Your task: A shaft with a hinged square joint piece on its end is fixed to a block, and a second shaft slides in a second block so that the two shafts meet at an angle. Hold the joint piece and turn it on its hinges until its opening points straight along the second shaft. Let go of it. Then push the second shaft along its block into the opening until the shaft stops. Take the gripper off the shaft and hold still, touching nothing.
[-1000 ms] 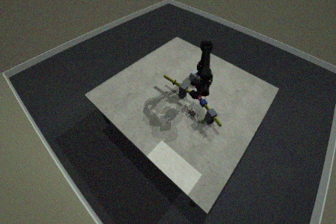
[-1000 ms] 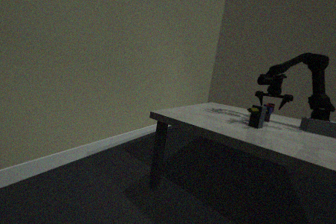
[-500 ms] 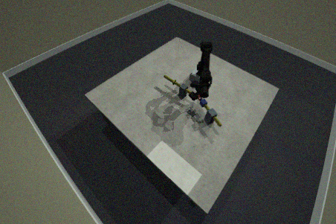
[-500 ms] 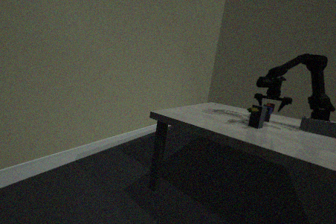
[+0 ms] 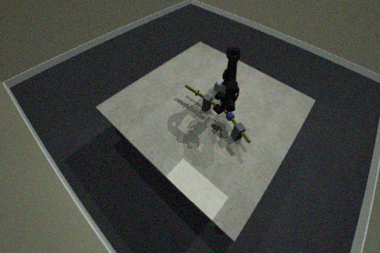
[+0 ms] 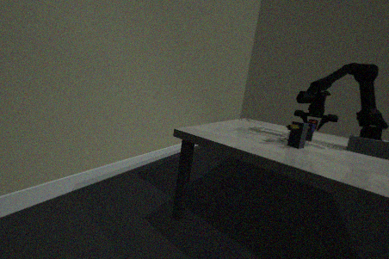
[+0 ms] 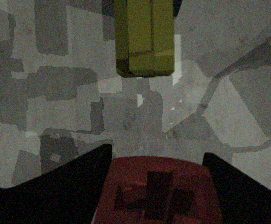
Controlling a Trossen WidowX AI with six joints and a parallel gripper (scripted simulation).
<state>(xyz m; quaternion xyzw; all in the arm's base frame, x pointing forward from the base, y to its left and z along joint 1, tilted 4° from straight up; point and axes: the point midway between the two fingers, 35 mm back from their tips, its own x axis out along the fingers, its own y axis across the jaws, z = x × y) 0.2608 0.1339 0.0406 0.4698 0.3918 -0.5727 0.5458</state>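
Right now the dark red square joint piece is 2 cm to the left of my gripper tip and 3 cm above it.
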